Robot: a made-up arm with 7 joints. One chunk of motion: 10 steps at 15 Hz.
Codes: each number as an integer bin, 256 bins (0 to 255) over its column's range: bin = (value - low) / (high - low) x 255, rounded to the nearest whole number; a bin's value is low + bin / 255 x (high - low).
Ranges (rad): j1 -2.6..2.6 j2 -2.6..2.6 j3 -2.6..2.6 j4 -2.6..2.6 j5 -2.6..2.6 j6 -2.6..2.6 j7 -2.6..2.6
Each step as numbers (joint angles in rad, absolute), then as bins.
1 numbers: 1.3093 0.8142 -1.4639 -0.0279 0.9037 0.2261 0.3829
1 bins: 192 167 56 126 172 139 146
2 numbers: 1.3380 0.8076 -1.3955 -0.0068 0.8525 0.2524 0.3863
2 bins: 193 167 59 127 169 140 146
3 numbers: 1.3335 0.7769 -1.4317 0.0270 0.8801 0.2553 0.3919
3 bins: 193 166 57 129 171 140 147
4 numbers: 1.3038 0.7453 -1.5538 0.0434 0.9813 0.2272 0.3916
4 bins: 191 164 51 130 176 139 147
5 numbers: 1.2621 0.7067 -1.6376 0.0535 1.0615 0.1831 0.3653
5 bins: 189 162 47 130 180 136 145
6 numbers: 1.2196 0.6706 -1.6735 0.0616 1.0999 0.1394 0.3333
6 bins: 187 160 45 131 181 134 144
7 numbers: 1.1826 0.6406 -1.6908 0.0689 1.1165 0.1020 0.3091
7 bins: 185 159 45 131 182 133 143
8 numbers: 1.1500 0.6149 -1.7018 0.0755 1.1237 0.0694 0.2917
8 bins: 184 158 44 131 183 131 142
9 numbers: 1.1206 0.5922 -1.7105 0.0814 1.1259 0.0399 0.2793
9 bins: 182 157 44 131 183 129 141
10 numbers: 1.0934 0.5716 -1.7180 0.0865 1.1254 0.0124 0.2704
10 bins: 181 156 43 132 183 128 141
